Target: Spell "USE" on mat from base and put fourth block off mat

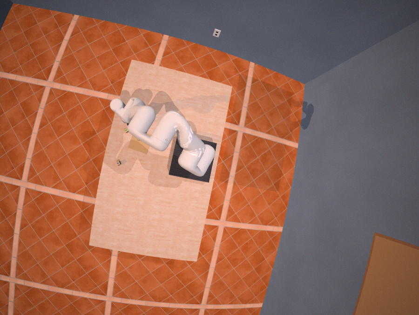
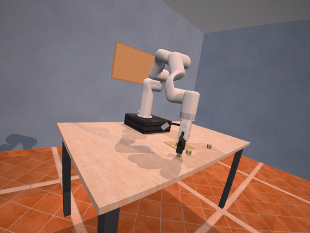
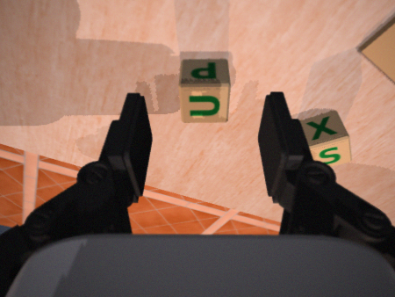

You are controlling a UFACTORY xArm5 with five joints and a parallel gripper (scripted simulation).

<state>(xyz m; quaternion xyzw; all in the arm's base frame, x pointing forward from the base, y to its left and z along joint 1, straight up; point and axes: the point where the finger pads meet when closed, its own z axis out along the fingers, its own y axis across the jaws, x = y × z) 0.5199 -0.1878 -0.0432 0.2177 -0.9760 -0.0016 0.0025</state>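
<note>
The U block is 40 mm below my hand. Also, from my hand: S block (90 mm to the left, 40 mm below); then E block (130 mm to the left, 100 mm behind, 30 mm below); then tan mat (150 mm to the left, 110 mm behind, 50 mm below).
</note>
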